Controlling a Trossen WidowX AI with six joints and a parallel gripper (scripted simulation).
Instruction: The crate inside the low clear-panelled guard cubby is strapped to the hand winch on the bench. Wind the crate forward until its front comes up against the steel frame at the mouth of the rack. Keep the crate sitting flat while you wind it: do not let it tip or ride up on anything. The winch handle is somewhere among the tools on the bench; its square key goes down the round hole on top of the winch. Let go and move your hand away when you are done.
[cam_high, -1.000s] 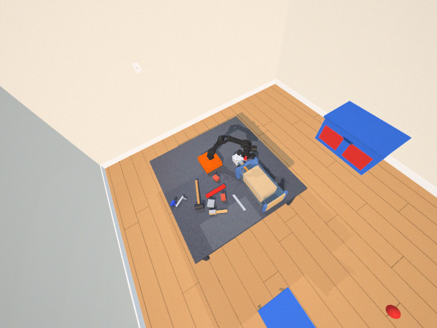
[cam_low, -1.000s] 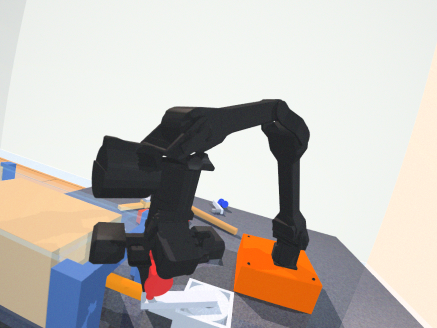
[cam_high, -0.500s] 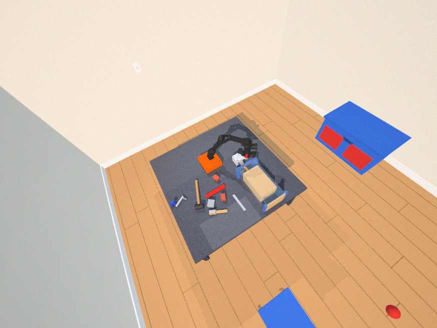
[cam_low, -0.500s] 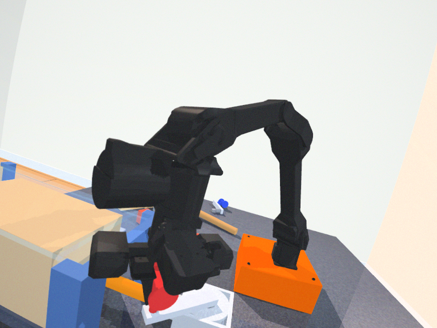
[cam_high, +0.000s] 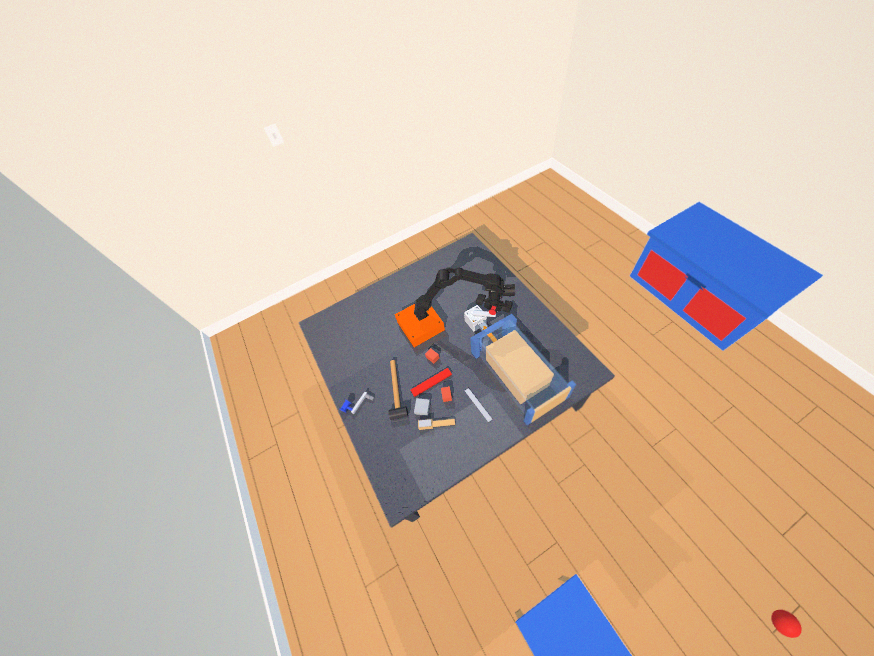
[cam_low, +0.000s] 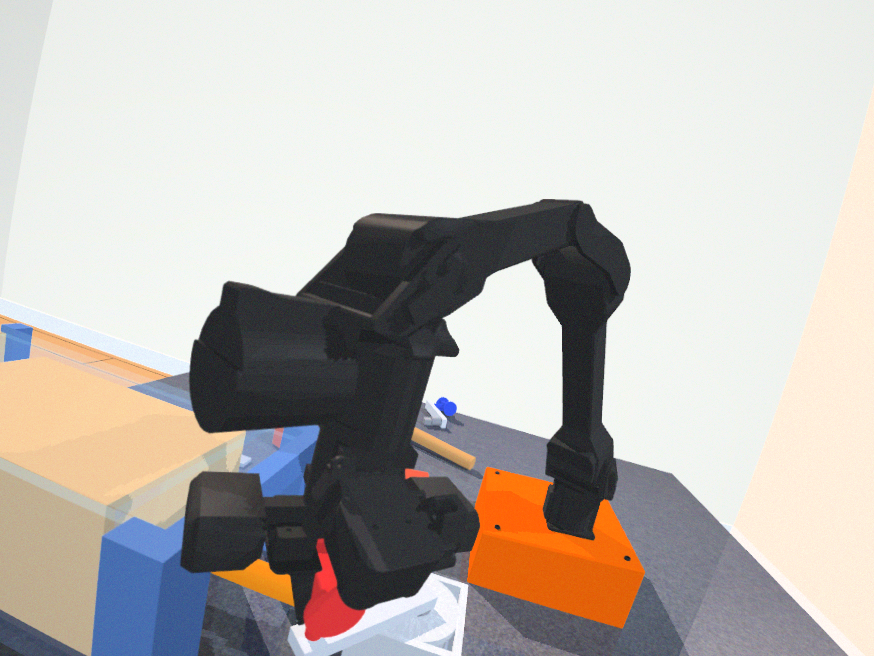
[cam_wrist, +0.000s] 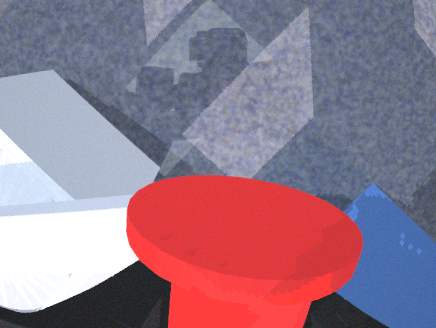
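Right now the winch handle is 20 mm behind my gripper tip, 30 mm to the right of it and 10 mm below it. From my gripper tip the other things lie so: blue frame 100 mm ahead, 80 mm to the right, 10 mm below; then white winch 80 mm behind, 90 mm to the right, 80 mm below; then red knob 20 mm above.
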